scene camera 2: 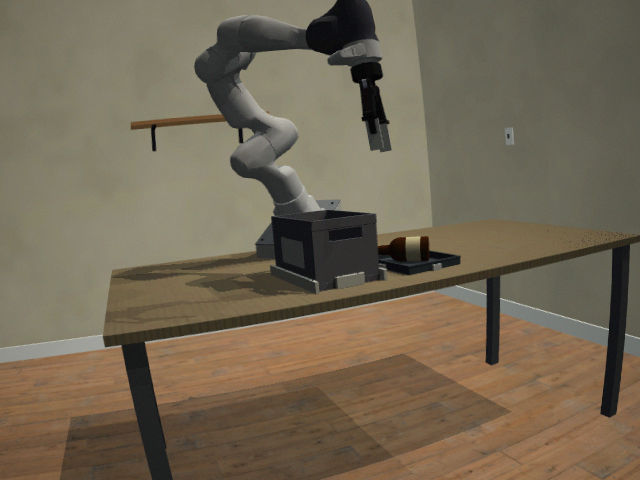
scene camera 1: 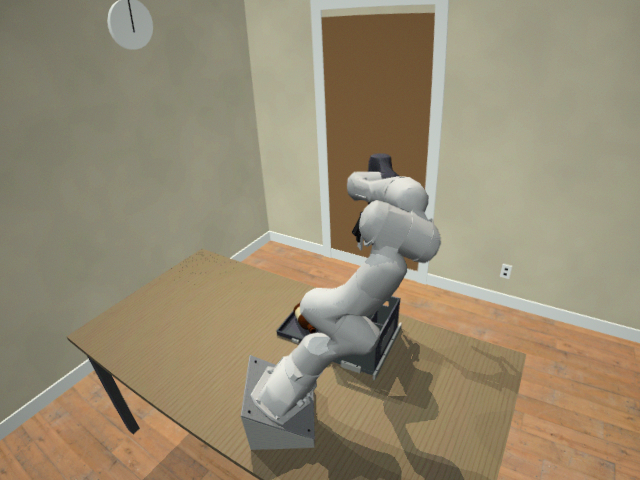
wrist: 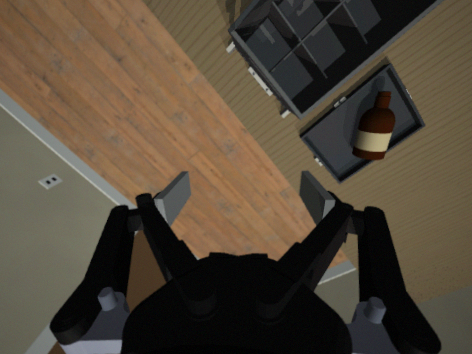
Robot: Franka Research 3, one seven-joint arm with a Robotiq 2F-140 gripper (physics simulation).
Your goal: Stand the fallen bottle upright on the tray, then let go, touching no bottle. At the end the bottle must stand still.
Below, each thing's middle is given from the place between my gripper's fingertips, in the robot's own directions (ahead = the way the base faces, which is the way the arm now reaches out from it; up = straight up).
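Scene:
There is the brown bottle (scene camera 2: pixel 402 249), and from my hand I see it a fair way to the left, a good way behind, and far below.

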